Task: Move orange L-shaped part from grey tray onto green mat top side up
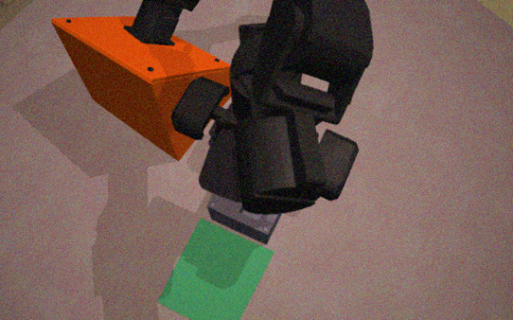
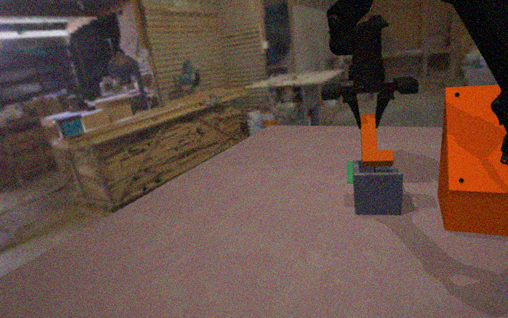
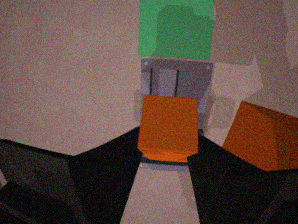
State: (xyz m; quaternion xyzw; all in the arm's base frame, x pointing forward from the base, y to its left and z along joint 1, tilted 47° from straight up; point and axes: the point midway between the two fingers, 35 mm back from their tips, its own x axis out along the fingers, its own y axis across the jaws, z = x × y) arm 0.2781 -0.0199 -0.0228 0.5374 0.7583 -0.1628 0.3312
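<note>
My gripper tip is now 17 cm above the mat, 13 cm to the left of it and 3 cm short of it. From my gripper tip the other things lie so: orange L-shaped part: 3 cm below, 2 cm to the left, 2 cm behind.
</note>
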